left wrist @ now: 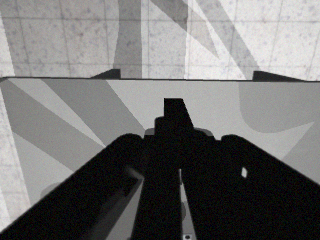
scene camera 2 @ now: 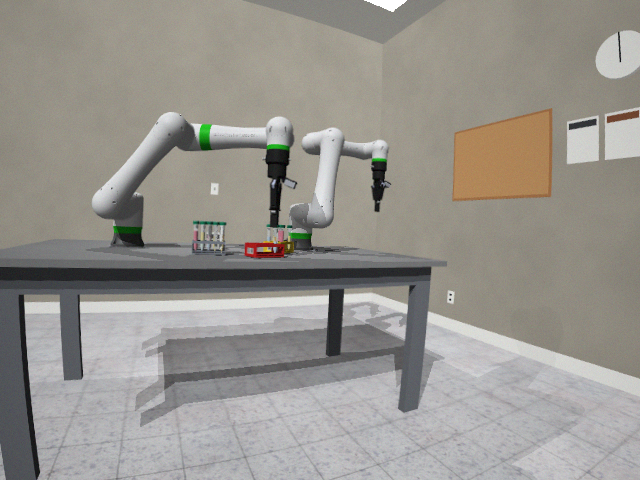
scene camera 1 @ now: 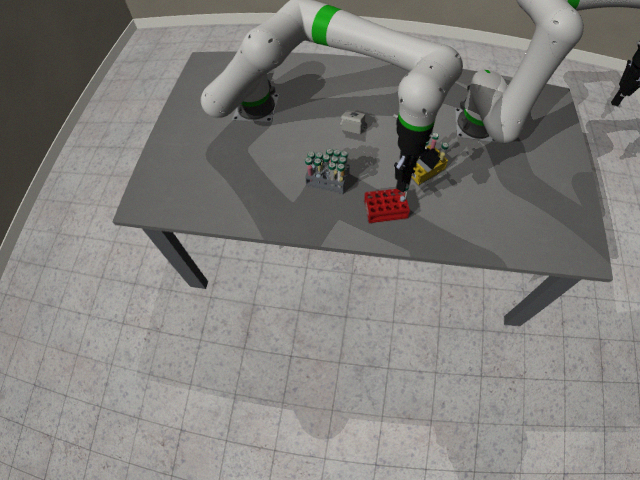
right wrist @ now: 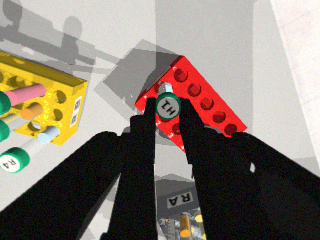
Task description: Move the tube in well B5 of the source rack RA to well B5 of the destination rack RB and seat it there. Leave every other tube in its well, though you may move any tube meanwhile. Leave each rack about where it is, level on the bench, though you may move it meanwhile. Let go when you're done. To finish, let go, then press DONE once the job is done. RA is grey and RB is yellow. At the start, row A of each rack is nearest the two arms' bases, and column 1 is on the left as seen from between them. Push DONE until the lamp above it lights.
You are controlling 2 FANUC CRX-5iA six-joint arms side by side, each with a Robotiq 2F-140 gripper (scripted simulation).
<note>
I see my left gripper (left wrist: 172,113), my right gripper (scene camera 1: 402,186), a red rack (scene camera 1: 386,211) and a green-capped tube marked h1 (right wrist: 168,106).
The red rack also shows in the right wrist view (right wrist: 214,112). My right gripper also shows in scene camera 2 (scene camera 2: 274,227) and in the right wrist view (right wrist: 167,112). The left wrist view misses the red rack: it is out of frame. The left wrist view does not show the green-capped tube marked h1: it is out of frame.
</note>
